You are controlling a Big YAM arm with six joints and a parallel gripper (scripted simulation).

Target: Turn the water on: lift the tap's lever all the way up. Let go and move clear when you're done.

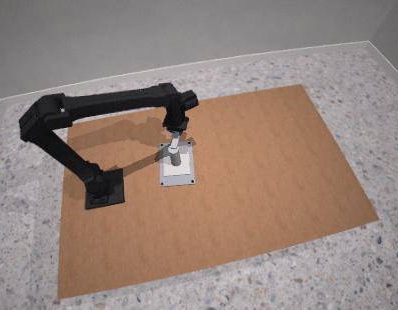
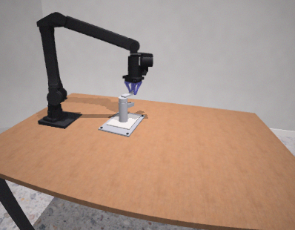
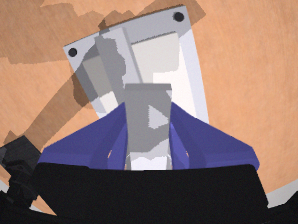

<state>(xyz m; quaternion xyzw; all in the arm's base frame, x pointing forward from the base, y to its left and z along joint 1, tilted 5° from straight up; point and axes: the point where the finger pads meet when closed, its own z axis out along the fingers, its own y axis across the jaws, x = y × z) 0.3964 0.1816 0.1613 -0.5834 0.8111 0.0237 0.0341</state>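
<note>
My hand is 3 cm to the left of the lever and 1 cm past it. Also, from my hand: tap: 5 cm to the right, 5 cm below, 2 cm behind.
</note>
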